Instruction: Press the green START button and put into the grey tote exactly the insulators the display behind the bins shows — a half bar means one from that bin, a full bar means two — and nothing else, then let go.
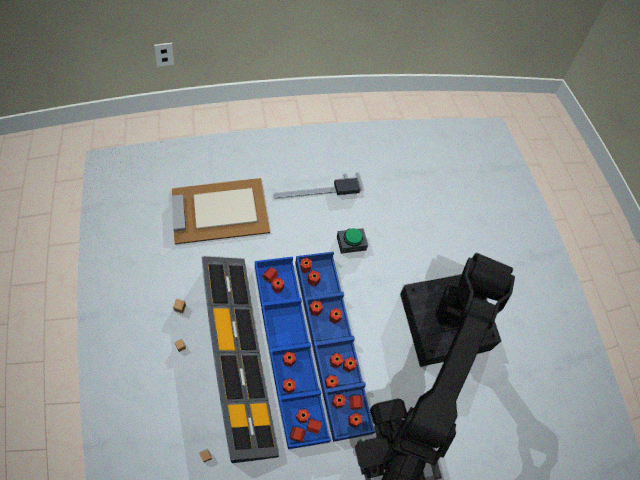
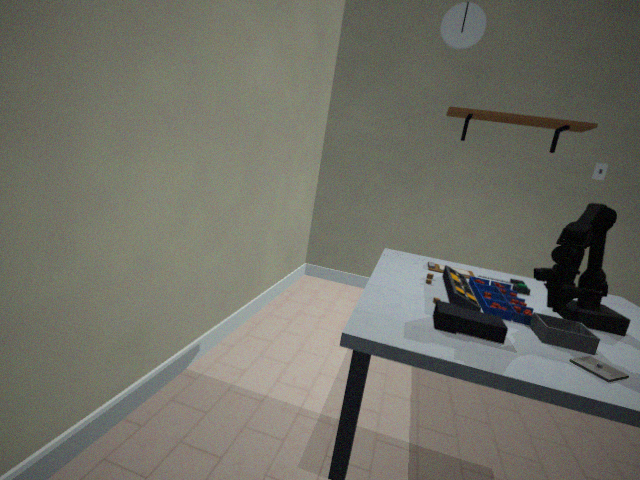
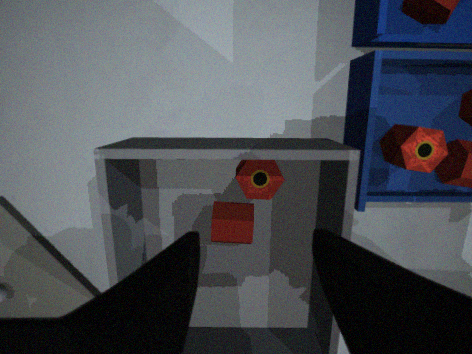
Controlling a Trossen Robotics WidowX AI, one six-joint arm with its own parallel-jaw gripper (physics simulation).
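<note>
The grey tote [image 2: 564, 343] [image 3: 225, 154] holds two red insulators: one upright [image 3: 260, 179] near its far wall, one on its side [image 3: 232, 223]. My gripper [image 3: 256, 241] is open and empty above the tote, its fingers apart. Blue bins [image 1: 287, 324] [image 3: 361, 150] stand in two rows of four; one bin is empty, the others hold upright or lying insulators. The display [image 1: 242, 353] [image 2: 447, 289] has one full orange bar, left in its second panel, and two half bars in its fourth. The green START button [image 1: 353, 236] is raised on its black base.
A clipboard [image 1: 225, 207] and a caliper [image 1: 346, 186] lie beyond the bins. Small wooden cubes [image 1: 179, 305] [image 1: 205, 455] lie behind the display. A long black box [image 2: 468, 322] stands beside the bins. A flat tan plate [image 2: 598, 367] [image 3: 35, 275] lies by the tote.
</note>
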